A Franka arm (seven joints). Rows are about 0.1 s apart.
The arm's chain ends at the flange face. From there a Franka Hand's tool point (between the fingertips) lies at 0.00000 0.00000 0.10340 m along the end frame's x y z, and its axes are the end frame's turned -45 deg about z.
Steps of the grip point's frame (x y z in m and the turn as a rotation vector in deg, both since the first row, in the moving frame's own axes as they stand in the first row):
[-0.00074 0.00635 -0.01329 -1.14 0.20 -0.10]
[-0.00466 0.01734 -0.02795 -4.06 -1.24 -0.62]
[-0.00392 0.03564 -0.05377 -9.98 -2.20 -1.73]
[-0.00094 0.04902 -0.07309 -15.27 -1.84 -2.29]
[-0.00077 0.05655 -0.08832 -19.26 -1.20 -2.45]
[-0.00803 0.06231 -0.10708 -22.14 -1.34 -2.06]
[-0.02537 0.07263 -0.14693 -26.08 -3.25 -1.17]
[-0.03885 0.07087 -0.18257 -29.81 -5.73 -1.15]
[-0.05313 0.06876 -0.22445 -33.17 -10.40 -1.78]
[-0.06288 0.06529 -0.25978 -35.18 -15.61 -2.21]
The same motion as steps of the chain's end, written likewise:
[0.00226 0.00382 -0.01327 -0.66 0.95 -0.10]
[0.00533 0.00882 -0.02767 -3.75 1.99 -0.62]
[0.01232 0.01266 -0.05213 -8.61 5.50 -1.73]
[0.01664 0.01410 -0.06939 -12.10 9.50 -2.29]
[0.01628 0.01541 -0.08251 -14.47 12.77 -2.45]
[0.01197 0.02100 -0.09943 -16.60 14.71 -2.06]
[0.00492 0.03346 -0.13624 -20.74 16.14 -1.17]
[-0.00711 0.03463 -0.16839 -25.13 17.03 -1.15]
[-0.01709 0.03438 -0.20600 -30.81 16.10 -1.78]
[-0.02263 0.03106 -0.23732 -35.91 13.84 -2.21]

